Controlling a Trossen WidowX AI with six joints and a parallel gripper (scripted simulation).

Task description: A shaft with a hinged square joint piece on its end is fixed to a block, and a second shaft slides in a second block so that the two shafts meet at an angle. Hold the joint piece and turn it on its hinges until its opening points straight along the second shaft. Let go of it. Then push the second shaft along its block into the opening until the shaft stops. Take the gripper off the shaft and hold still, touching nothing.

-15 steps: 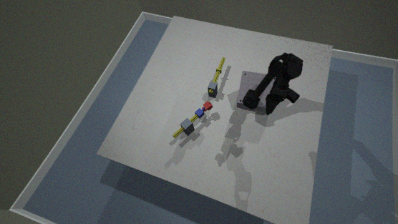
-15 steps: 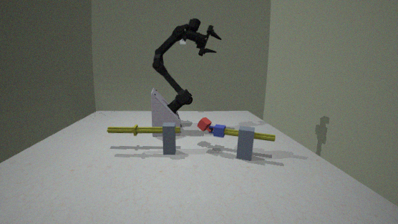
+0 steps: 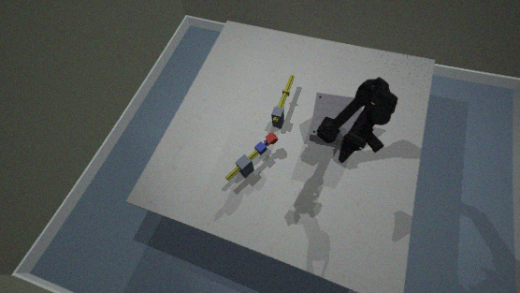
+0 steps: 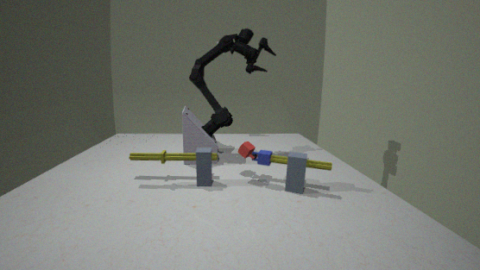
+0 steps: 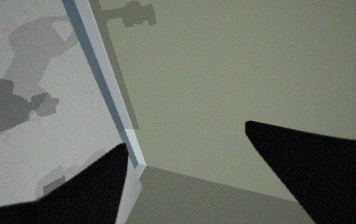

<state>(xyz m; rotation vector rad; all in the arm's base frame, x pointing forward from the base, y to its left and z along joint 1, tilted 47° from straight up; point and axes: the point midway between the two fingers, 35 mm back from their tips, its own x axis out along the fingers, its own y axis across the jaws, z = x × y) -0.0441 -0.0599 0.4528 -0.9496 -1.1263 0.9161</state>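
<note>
Now: the red joint piece 34 cm below my gripper tip, 33 cm ahead of it and 15 cm to the right of it.
</note>
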